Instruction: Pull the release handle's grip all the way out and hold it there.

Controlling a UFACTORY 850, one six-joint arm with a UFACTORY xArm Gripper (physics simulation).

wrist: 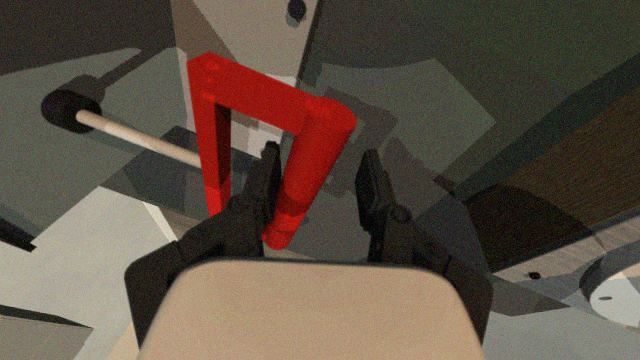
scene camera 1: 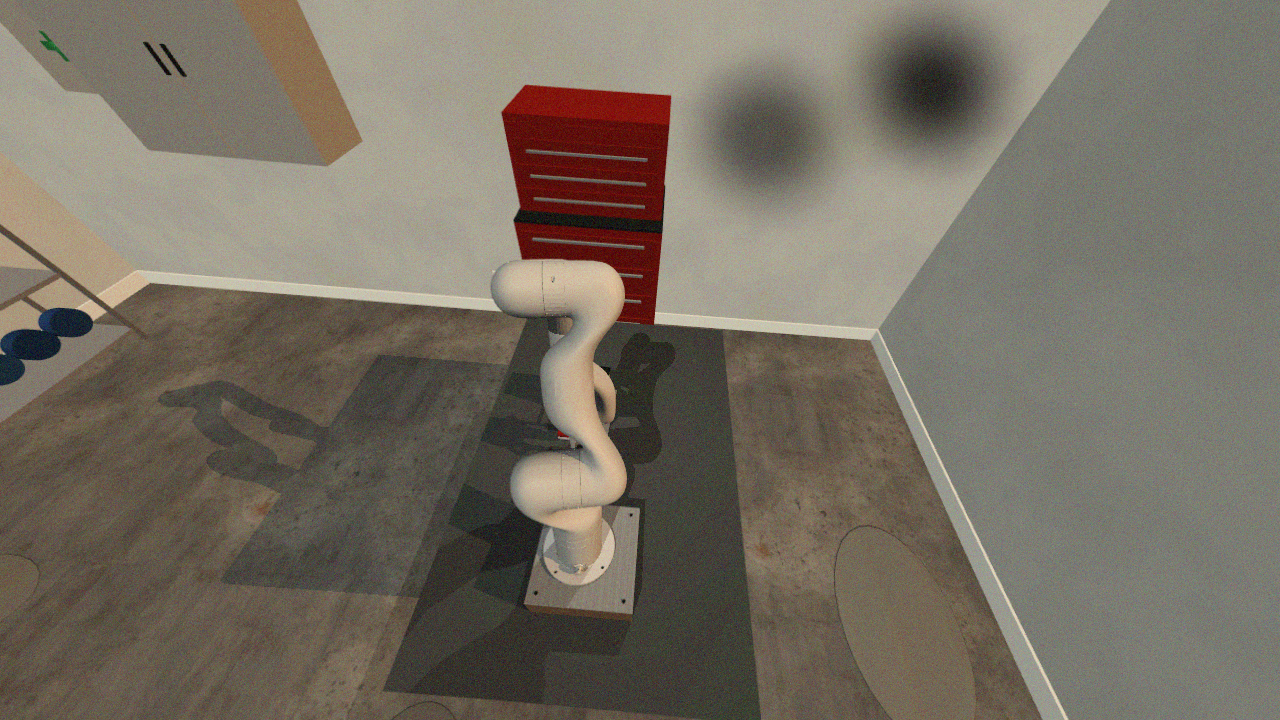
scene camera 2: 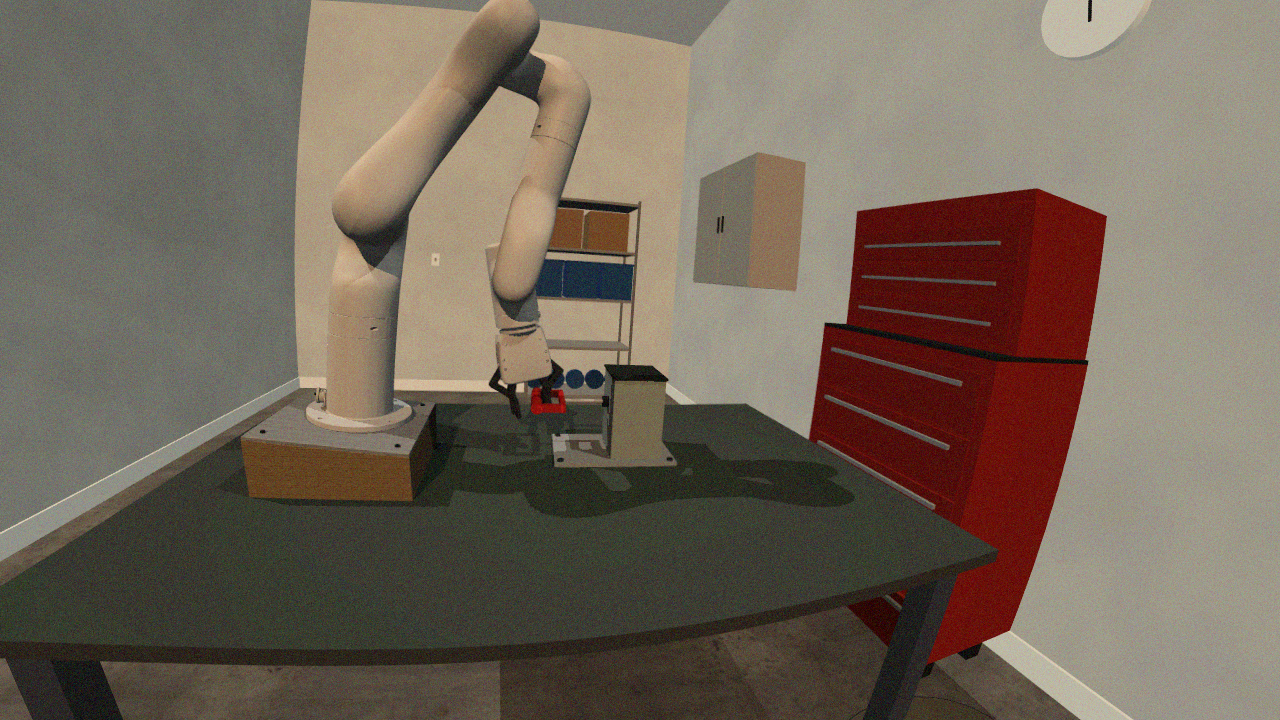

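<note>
The release handle's red grip (scene camera 1: 563,435) (scene camera 2: 548,409) (wrist: 320,155) is a rectangular loop with a round outer bar. A pale rod (wrist: 135,137) joins it to a black collar (wrist: 70,110); a long stretch of rod shows. The beige housing (scene camera 2: 637,419) stands beyond the grip, on the side away from the arm's base. My gripper (scene camera 2: 531,410) (wrist: 320,161) is shut on the grip's round bar, with its fingers wide apart. One finger passes inside the loop, close against the bar; the other is outside, where a gap shows in the wrist view. The bar slants between them. The arm hides most of this in scene camera 1.
The housing's pale base plate (scene camera 2: 617,461) (wrist: 260,35) lies on the dark table (scene camera 2: 501,582). The arm's wooden base block (scene camera 1: 581,601) (scene camera 2: 331,470) stands behind the gripper. A red tool cabinet (scene camera 1: 590,161) (scene camera 2: 948,295) stands beyond the table.
</note>
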